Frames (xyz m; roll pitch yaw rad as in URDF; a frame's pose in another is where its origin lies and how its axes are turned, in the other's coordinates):
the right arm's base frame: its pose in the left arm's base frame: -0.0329 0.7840 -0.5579 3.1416 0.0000 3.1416
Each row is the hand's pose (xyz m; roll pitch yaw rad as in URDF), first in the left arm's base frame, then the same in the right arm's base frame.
Working: the left arm's base frame: its pose in the right arm's base frame: -0.0329 -0.7840 -0.5579 -3.1416 0.0000 -3.1416

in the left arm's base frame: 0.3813 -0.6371 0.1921 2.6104 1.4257 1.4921
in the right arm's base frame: -0.4142 -1.4211 -0.7500 -0.5312 -1.4257 1.6495
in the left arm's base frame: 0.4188 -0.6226 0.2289 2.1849 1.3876 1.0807
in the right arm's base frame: -0.4517 -1.4066 -0.7868 -0.9567 -1.3876 2.0609
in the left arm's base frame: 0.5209 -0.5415 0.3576 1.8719 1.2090 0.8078
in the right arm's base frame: -0.5538 -1.3255 -0.9155 -1.2697 -1.2090 2.3338
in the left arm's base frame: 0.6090 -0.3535 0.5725 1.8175 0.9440 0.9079
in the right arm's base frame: -0.6419 -1.1375 -1.1304 -1.3241 -0.9440 2.2337
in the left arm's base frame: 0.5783 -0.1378 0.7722 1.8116 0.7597 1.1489
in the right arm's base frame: -0.6112 -0.9218 -1.3301 -1.3300 -0.7597 1.9927
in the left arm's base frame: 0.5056 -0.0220 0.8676 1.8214 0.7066 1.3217
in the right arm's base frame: -0.5385 -0.8060 -1.4255 -1.3202 -0.7066 1.8199
